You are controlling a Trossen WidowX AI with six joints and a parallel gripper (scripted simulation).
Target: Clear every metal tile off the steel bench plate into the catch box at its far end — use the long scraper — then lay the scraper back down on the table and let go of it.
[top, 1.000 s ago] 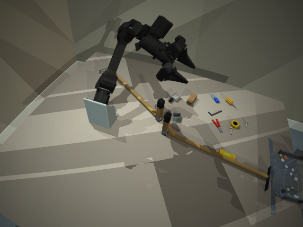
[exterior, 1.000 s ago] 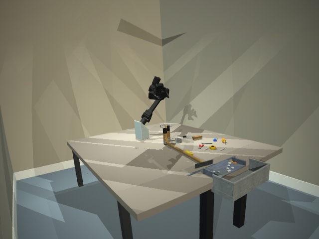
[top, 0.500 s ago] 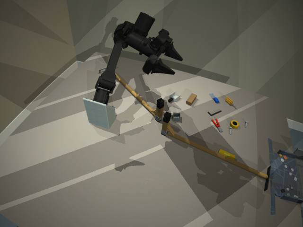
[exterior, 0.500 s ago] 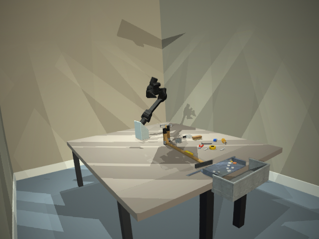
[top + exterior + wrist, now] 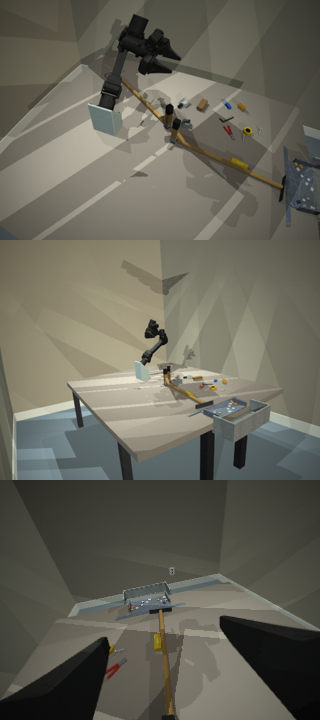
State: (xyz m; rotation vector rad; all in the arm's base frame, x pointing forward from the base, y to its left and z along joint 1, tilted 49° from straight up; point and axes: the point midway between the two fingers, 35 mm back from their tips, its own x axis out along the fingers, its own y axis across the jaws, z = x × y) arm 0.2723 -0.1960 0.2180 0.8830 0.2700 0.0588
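My gripper tip is now 310 mm short of the long scraper, 30 mm to the left of it and 360 mm above it. The rest, counted from my gripper tip: small grey box: 60 mm ahead, 140 mm to the left, 420 mm below; rake: 260 mm behind, 250 mm to the left, 360 mm below; wooden block: 110 mm ahead, 320 mm to the left, 410 mm below.
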